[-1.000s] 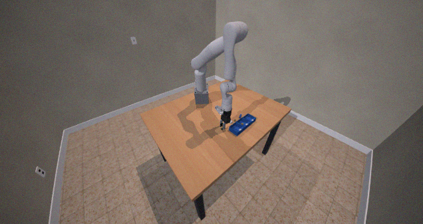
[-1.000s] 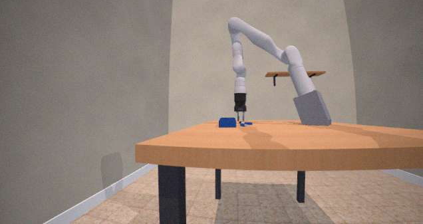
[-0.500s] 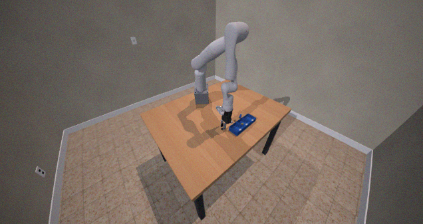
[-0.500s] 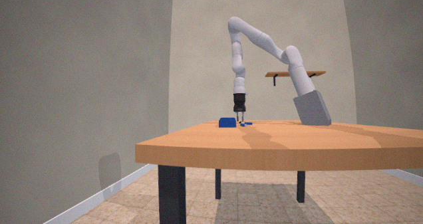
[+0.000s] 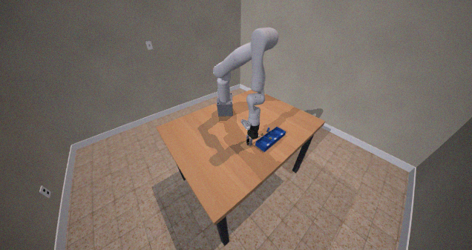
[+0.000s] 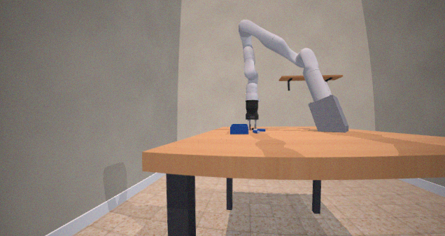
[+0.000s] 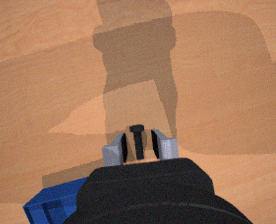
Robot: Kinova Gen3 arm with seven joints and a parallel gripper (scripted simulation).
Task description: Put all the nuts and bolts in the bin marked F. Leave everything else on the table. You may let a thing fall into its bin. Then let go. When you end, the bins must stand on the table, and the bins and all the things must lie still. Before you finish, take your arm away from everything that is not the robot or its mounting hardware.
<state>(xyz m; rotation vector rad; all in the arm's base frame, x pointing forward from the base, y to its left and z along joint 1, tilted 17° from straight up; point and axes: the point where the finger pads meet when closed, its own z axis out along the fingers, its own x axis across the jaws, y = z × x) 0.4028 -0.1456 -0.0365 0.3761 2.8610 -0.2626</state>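
The black bolt is 10 mm to the right of my hand and 10 mm below it. From my hand the other things lie so: blue two-compartment bin 90 mm ahead, 140 mm to the left.
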